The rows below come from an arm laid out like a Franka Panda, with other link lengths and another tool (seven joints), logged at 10 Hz.
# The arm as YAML. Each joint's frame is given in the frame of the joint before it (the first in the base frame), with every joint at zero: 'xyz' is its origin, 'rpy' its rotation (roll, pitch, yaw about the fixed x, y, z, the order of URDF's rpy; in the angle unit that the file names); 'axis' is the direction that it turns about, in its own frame. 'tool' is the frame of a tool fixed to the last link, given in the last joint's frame.
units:
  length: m
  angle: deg
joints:
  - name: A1
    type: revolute
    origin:
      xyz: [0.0, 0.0, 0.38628]
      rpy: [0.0, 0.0, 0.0]
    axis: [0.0, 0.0, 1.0]
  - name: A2
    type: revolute
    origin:
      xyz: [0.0, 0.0, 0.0]
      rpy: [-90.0, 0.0, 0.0]
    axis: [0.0, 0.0, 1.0]
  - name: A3
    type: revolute
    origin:
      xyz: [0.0, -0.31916, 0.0]
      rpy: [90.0, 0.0, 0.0]
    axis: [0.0, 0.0, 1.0]
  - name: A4
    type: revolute
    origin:
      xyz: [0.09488, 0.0, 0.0]
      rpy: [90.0, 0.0, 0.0]
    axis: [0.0, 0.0, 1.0]
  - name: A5
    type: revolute
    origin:
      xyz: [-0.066, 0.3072, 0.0]
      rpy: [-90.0, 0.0, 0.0]
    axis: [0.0, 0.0, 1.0]
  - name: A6
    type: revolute
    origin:
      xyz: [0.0, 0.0, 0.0]
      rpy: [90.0, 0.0, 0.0]
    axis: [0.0, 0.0, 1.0]
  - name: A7
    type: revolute
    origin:
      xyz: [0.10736, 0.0, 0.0]
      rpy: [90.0, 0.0, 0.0]
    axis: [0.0, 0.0, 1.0]
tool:
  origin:
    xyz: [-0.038, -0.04, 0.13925]
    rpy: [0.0, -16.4, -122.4]
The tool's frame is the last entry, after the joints.
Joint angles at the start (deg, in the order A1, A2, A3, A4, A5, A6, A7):
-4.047, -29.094, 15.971, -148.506, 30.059, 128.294, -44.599
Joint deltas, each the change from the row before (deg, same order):
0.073, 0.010, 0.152, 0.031, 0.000, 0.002, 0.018
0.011, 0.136, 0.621, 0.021, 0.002, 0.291, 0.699
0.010, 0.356, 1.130, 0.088, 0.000, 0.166, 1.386
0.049, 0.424, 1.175, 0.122, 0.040, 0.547, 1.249
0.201, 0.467, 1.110, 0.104, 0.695, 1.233, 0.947
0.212, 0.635, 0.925, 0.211, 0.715, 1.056, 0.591
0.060, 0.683, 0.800, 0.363, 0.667, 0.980, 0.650
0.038, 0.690, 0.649, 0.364, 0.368, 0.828, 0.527
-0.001, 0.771, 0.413, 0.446, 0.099, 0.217, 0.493
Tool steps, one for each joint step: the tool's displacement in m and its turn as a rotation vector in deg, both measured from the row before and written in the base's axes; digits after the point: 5 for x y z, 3 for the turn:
-0.00024, 0.00125, -0.00001, -0.065, -0.012, 0.192
0.00003, 0.00386, -0.00069, -0.211, 0.067, -0.194
-0.00047, 0.00734, -0.00189, -0.323, 0.552, -0.349
0.00031, 0.00758, -0.00171, -0.333, 0.181, -0.266
0.00152, 0.00822, -0.00100, 0.203, -0.426, -0.420
0.00189, 0.00730, -0.00124, 0.322, -0.285, -0.178
0.00284, 0.00623, -0.00045, 0.411, -0.289, -0.427
0.00277, 0.00497, -0.00066, 0.232, -0.214, -0.263
0.00238, 0.00364, -0.00114, 0.156, 0.317, -0.138

